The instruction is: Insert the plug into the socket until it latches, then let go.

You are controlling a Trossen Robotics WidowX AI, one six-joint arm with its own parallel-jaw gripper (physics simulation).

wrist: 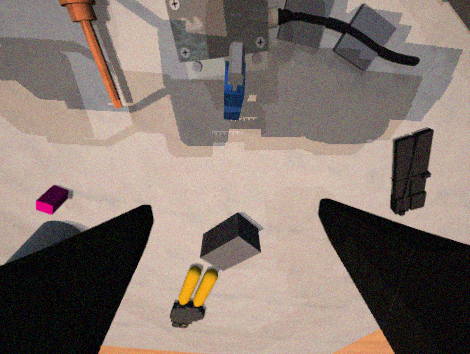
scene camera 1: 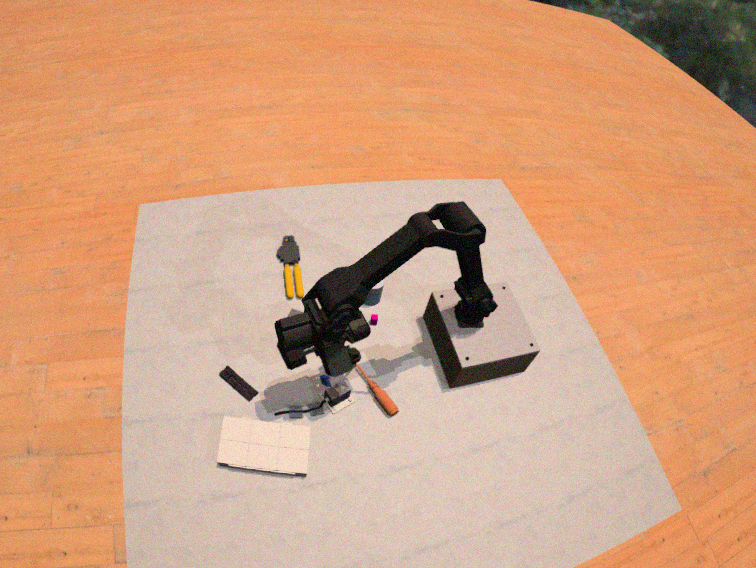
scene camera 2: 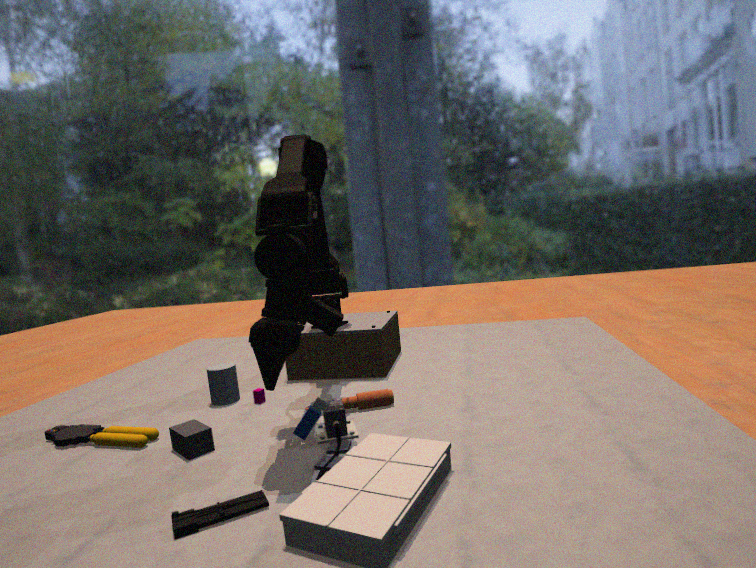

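The socket is a dark grey box with screws on a light base plate, with a black cable at one side. The blue plug sits at the socket's face, slanting outward and down in scene camera 2. A light grey latch arm reaches from the socket over the plug's inner end. How deep the plug sits and whether the latch has caught cannot be told. My gripper is wide open and empty, above and back from the plug, clear of it.
An orange screwdriver lies close beside the socket. A white-topped block, a black clip, a dark cube, a magenta block and yellow-handled pliers are around.
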